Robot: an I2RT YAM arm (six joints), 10 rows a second.
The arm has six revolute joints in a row. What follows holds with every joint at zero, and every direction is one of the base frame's. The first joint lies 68 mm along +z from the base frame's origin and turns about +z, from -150 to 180 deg. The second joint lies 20 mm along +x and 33.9 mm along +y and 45.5 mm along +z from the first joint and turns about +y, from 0 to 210 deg. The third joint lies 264 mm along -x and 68.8 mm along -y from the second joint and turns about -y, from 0 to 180 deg. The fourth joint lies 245 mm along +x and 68.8 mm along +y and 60 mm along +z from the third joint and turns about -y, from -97 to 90 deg. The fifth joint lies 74 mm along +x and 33.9 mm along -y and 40.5 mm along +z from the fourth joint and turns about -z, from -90 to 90 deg. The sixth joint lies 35.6 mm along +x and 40.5 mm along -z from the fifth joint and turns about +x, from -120 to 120 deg. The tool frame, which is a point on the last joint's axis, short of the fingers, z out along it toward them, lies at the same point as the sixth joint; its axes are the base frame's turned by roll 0, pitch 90 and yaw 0 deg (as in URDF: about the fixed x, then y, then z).
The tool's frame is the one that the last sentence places.
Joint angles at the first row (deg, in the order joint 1, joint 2, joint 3, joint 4, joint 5, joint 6):
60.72 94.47 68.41 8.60 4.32 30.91
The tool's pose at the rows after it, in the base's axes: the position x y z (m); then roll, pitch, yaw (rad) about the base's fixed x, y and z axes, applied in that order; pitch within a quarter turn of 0, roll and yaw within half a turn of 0:
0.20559 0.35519 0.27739 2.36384 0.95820 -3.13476
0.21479 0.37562 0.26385 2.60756 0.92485 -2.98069
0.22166 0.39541 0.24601 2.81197 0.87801 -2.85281
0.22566 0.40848 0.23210 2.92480 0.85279 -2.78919
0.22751 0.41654 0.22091 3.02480 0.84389 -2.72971
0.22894 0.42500 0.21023 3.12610 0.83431 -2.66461
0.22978 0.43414 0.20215 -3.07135 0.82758 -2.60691
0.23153 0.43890 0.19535 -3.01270 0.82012 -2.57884
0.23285 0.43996 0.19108 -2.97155 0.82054 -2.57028
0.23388 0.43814 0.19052 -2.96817 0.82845 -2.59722
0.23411 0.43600 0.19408 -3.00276 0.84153 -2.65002
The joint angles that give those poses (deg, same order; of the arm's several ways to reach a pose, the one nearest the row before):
60.73 99.60 74.15 0.93 9.17 30.40
61.32 105.96 81.77 -7.98 13.28 29.21
62.04 112.48 88.86 -15.58 17.00 28.44
62.55 116.90 93.22 -19.34 19.67 28.08
62.99 119.85 95.76 -21.46 22.39 27.14
63.48 122.87 98.56 -23.57 25.12 25.95
64.03 125.78 101.70 -25.52 27.57 24.85
64.21 127.78 103.70 -26.96 29.54 24.53
64.25 128.71 104.39 -27.62 31.41 24.68
64.12 128.63 104.13 -27.76 32.64 25.88
64.01 127.95 103.72 -27.66 33.00 27.73

